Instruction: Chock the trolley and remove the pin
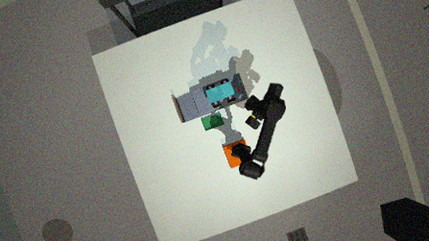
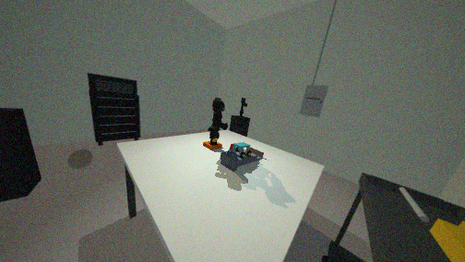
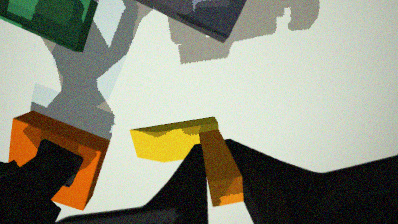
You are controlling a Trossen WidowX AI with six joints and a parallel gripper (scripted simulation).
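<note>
The yellow chock is 10 mm behind my gripper tip, 20 mm to the left of it and 10 mm below it. Round my gripper tip: red-headed stop pin: 130 mm ahead, 60 mm to the left, 50 mm below; grey ramp: 130 mm ahead, 170 mm to the left, 130 mm below; teal trolley: 130 mm ahead, 160 mm to the left, 60 mm below.
</note>
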